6 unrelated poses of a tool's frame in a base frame.
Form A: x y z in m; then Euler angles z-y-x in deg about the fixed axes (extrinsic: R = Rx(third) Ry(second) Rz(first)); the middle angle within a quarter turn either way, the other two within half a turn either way.
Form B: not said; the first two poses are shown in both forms.
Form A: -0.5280 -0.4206 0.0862 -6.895 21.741 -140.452
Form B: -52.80 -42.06 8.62 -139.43 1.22 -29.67
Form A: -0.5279 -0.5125 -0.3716 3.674 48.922 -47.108
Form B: -52.79 -51.25 -37.16 -42.57 47.38 -16.80
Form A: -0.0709 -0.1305 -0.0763 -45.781 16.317 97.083
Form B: -7.09 -13.05 -7.63 84.37 48.92 -20.47
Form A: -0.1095 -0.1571 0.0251 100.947 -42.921 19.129
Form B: -10.95 -15.71 2.51 -23.59 -45.76 87.77
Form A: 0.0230 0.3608 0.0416 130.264 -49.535 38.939
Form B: 2.30 36.08 4.16 -32.21 -61.42 100.07
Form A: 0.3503 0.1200 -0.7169 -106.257 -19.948 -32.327
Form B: 35.03 12.00 -71.69 -4.16 -42.28 -96.43
